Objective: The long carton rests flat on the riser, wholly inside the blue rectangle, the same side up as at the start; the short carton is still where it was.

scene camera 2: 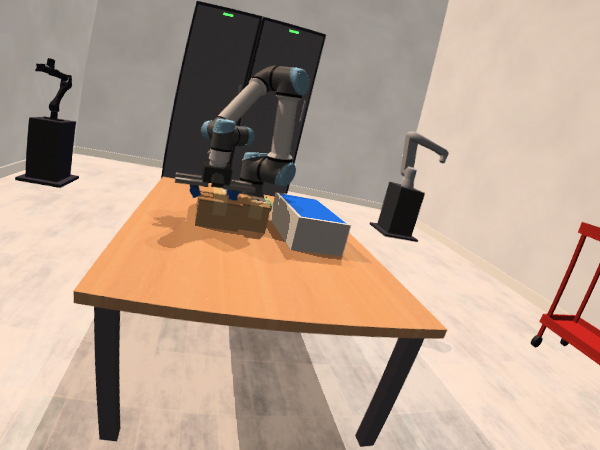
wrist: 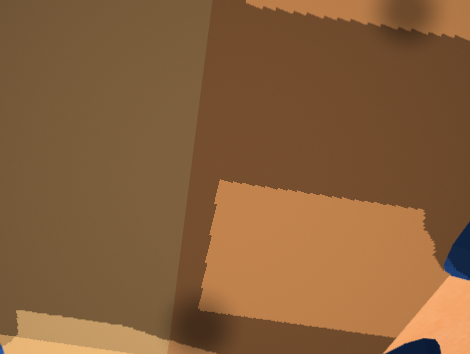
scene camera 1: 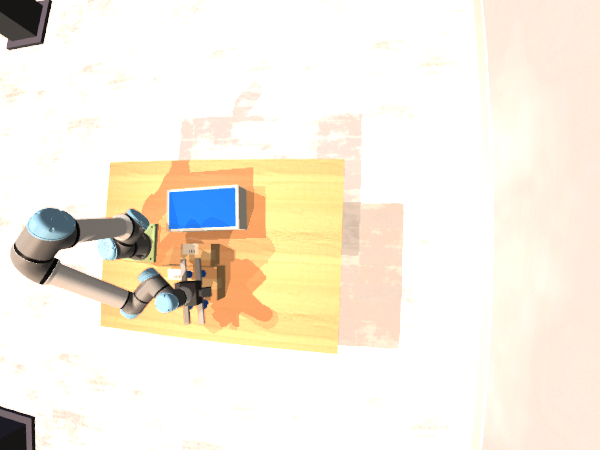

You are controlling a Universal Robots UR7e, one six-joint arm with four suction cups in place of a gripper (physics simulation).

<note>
My suction head is stuck to a long carton (scene camera 1: 215, 275), which still rests on the table. A riser (scene camera 2: 306, 224) rests on the table.
The long carton is seen too in the wrist view (wrist: 176, 176). The riser is seen too in scene camera 1 (scene camera 1: 219, 208). The wrist view misses the riser: it is out of frame.
</note>
